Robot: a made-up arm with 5 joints.
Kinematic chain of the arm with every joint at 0, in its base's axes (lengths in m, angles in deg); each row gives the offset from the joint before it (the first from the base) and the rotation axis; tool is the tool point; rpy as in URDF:
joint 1: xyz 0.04 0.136 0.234 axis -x
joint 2: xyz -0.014 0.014 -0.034 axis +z
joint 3: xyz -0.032 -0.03 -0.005 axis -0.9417 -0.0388 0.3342
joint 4: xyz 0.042 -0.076 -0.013 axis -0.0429 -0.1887 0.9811
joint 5: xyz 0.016 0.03 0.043 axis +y
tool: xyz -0.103 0.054 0.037 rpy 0 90 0
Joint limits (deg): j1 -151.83..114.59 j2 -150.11..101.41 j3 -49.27..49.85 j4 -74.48..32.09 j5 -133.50..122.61
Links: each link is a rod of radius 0.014 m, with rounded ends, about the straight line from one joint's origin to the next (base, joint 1, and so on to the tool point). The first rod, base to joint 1, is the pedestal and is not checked.
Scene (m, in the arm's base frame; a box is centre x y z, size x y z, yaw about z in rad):
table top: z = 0
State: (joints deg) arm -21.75 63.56 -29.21 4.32 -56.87
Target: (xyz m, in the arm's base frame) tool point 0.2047 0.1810 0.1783
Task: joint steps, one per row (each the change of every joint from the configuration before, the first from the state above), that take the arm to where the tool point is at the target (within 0.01 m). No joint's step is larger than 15 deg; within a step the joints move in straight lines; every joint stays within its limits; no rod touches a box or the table.
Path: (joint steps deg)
1: 10.39 2.97 -2.87 -11.26 13.67
2: 10.39 2.98 -2.86 -11.25 13.66
3: 10.39 2.97 -2.87 -11.26 13.67
4: 10.39 2.98 -2.86 -11.26 13.67
5: 10.39 2.97 -2.87 -11.26 13.67
6: 10.39 2.97 -2.86 -11.25 13.66
7: 10.39 2.98 -2.87 -11.26 13.67

